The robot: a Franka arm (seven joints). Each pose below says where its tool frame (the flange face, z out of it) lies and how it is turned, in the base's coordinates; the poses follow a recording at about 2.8 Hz.
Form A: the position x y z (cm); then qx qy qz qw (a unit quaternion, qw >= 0).
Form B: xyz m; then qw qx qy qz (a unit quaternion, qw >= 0). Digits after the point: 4 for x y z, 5 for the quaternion.
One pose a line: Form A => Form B
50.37, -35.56, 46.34, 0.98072, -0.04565, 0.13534, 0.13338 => 0.5037, -0.3556, 0.4634, 0.13338, 0.98072, -0.04565, 0.13534
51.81, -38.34, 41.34, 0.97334, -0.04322, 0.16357, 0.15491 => 0.5181, -0.3834, 0.4134, 0.15491, 0.97334, -0.04322, 0.16357
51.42, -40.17, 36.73, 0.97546, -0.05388, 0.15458, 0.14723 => 0.5142, -0.4017, 0.3673, 0.14723, 0.97546, -0.05388, 0.15458
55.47, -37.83, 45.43, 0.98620, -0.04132, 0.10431, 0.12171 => 0.5547, -0.3783, 0.4543, 0.12171, 0.98620, -0.04132, 0.10431
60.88, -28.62, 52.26, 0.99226, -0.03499, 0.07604, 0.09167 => 0.6088, -0.2862, 0.5226, 0.09167, 0.99226, -0.03499, 0.07604
